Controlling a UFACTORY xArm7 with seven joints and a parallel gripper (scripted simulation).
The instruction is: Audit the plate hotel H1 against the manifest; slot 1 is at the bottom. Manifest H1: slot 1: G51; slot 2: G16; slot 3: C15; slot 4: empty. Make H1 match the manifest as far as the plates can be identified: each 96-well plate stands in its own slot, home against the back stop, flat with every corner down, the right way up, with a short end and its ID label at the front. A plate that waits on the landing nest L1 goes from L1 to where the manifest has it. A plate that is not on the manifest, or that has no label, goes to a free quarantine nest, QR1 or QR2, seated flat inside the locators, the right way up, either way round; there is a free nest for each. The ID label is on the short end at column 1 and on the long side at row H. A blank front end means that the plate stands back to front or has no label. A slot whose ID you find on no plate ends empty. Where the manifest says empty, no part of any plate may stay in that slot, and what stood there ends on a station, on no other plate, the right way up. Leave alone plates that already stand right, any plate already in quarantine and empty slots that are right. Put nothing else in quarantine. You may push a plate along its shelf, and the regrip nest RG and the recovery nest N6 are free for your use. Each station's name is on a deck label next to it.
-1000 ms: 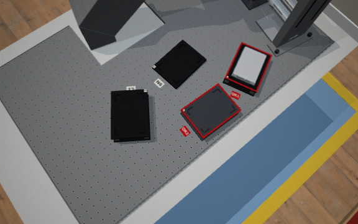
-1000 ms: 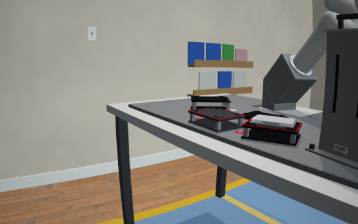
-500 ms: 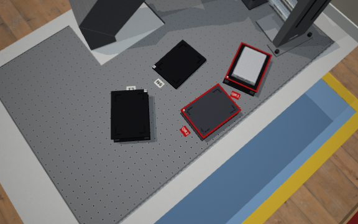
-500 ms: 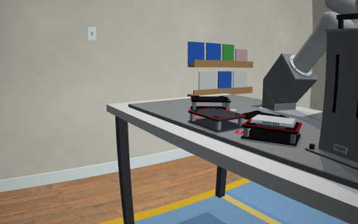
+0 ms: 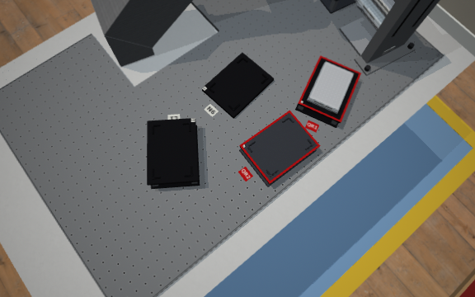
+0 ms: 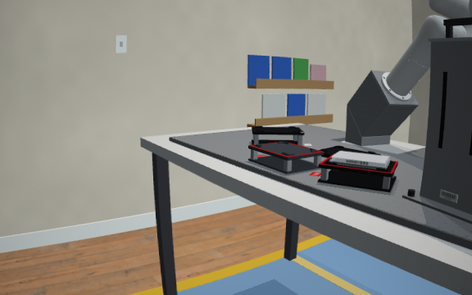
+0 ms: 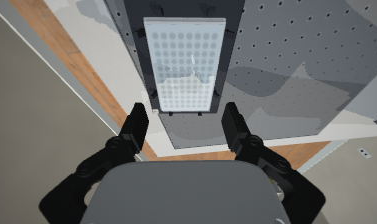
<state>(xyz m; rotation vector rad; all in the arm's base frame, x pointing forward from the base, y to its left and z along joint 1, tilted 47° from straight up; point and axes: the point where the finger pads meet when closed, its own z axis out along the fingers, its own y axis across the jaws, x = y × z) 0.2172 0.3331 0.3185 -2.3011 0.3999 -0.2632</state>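
The regrip nest RG is 10 mm ahead of my hand and 80 mm below it. From my hand the other things lie so: RG deck label: 90 mm behind, 20 mm to the left, 140 mm below; then H1 deck label: 160 mm ahead, 60 mm to the left, 140 mm below; then plate hotel H1: 270 mm ahead, 60 mm to the right, 20 mm above.
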